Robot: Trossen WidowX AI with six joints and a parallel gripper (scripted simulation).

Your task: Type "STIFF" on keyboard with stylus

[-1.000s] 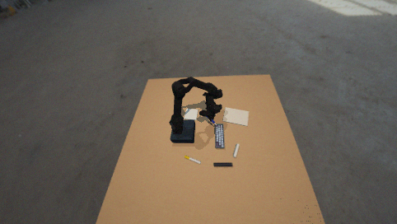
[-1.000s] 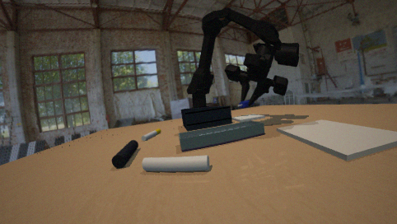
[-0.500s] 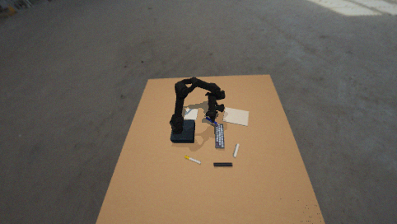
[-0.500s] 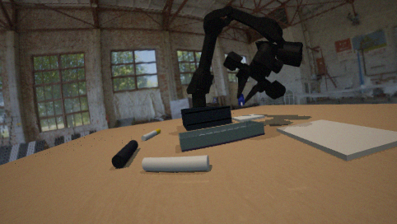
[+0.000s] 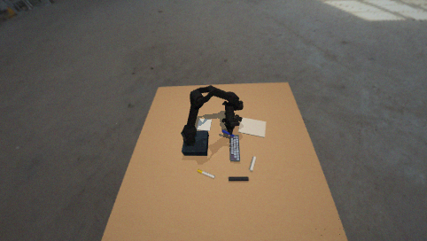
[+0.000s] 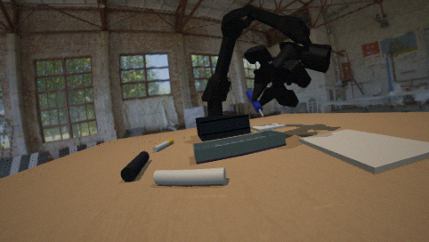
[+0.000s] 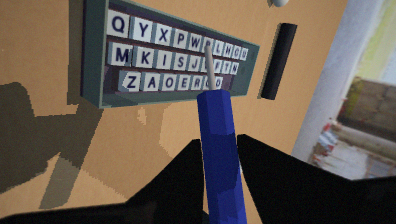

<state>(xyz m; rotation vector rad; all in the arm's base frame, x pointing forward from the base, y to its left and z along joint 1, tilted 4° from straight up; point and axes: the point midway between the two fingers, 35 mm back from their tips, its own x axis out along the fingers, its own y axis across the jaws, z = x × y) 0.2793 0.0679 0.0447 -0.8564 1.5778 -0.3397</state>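
My gripper tip is now 10 mm short of the blue stylus and 10 mm above it. From my gripper tip the other things lie so: flat white pad: 170 mm ahead, 110 mm to the left, 90 mm below; then black cylinder: 50 mm ahead, 270 mm to the right, 80 mm below; then yellow-tipped white marker: 170 mm behind, 240 mm to the right, 90 mm below.
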